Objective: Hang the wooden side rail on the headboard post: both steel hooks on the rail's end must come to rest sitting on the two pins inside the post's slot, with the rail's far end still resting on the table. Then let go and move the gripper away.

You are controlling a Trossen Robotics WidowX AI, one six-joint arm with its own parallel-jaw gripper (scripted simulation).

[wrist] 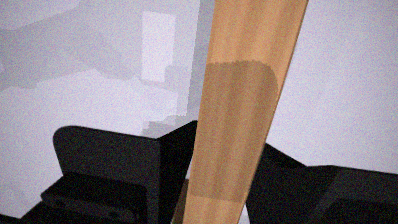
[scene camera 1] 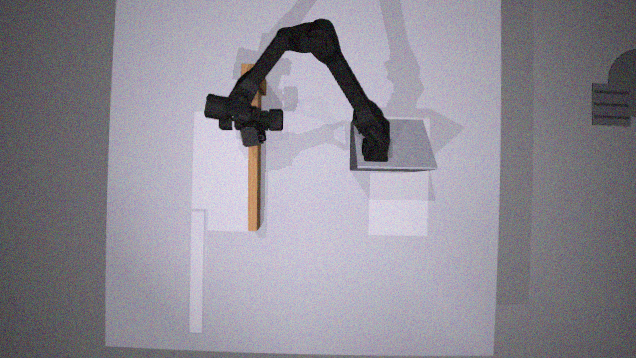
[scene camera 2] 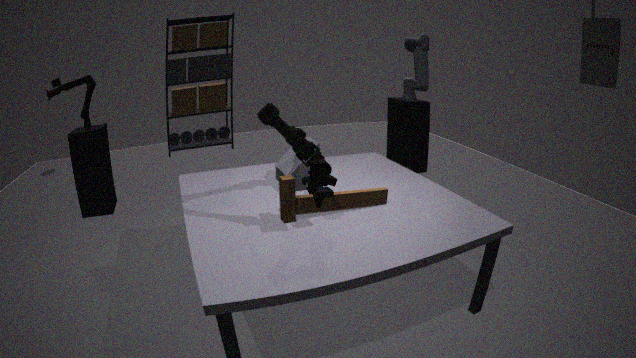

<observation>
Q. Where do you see a wooden headboard post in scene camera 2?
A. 286, 183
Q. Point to a wooden side rail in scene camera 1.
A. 254, 152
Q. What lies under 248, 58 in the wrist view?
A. A wooden side rail.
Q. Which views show the wooden side rail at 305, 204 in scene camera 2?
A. The wrist view, scene camera 1 and scene camera 2: all of them.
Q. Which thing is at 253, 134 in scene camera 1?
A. The gripper.
</observation>
